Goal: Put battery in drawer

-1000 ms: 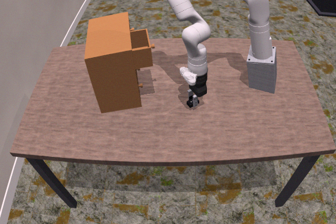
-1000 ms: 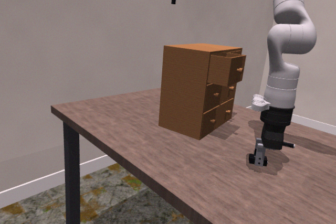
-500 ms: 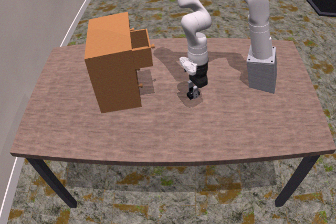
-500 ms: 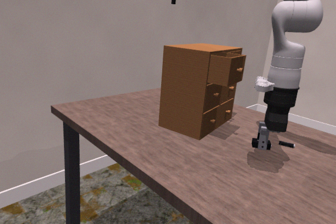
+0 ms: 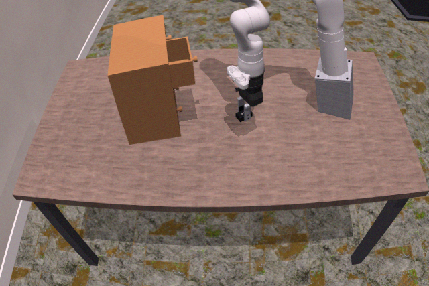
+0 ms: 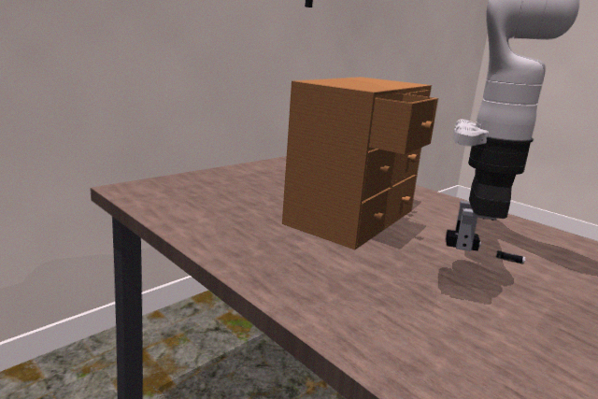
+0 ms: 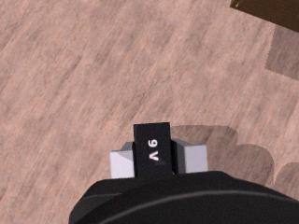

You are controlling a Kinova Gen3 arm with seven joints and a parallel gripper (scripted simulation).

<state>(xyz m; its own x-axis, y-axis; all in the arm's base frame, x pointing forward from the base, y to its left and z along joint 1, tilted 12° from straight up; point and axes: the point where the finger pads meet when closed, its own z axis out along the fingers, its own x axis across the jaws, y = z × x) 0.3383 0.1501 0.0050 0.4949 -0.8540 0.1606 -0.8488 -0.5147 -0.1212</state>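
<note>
Now: hand 1 cm past the black cylindrical cell, 24 cm to the left of it and 11 cm above it. From my hand the other things lie so: black nine-volt battery 1 cm behind, 1 cm below.
</note>
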